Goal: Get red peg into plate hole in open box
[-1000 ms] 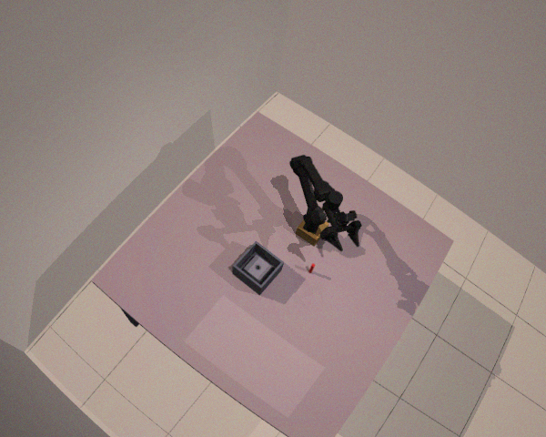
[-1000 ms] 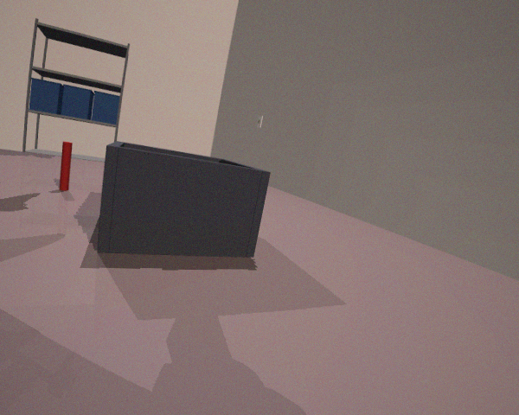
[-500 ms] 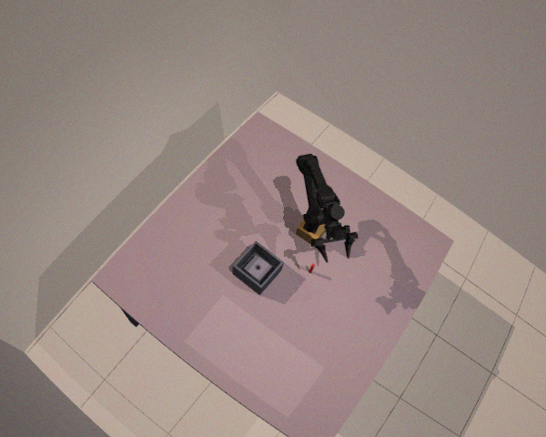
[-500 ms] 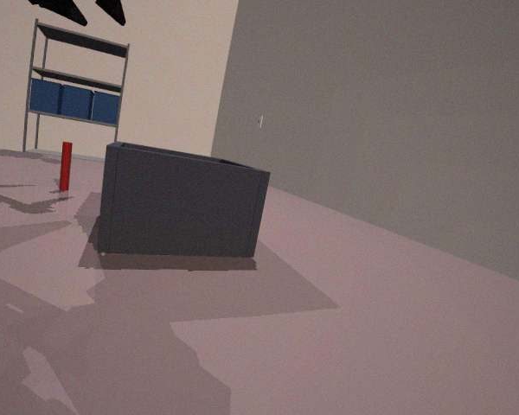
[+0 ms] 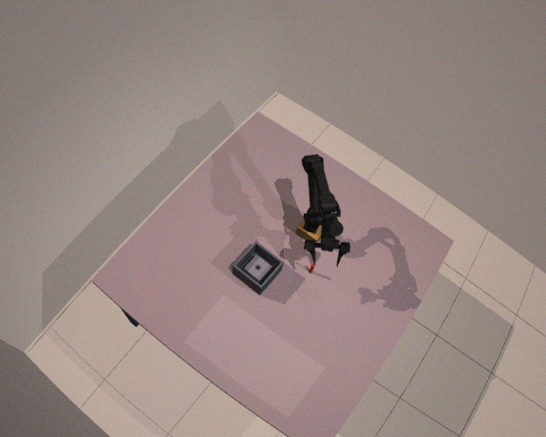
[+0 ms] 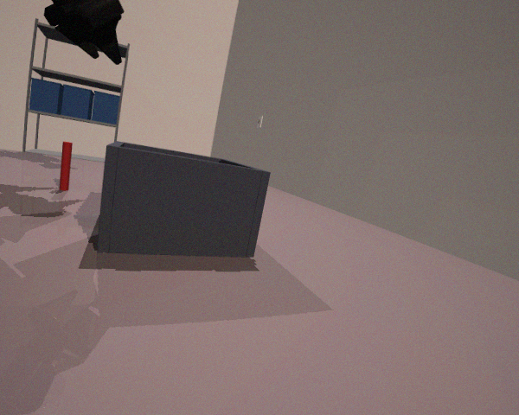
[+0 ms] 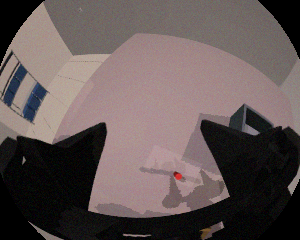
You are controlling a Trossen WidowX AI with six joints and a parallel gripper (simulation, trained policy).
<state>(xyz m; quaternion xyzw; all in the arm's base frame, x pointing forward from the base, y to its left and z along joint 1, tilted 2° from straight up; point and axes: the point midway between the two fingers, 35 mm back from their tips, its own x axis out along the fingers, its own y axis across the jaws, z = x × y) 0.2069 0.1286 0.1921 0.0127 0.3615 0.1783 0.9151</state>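
Right now my gripper tip is 5 cm past the red peg, 5 cm to the left of it and 19 cm above it. Also, from my gripper tip: dark grey box (7 cm ahead, 27 cm to the right, 21 cm below); then light grey plate (7 cm ahead, 27 cm to the right, 19 cm below).
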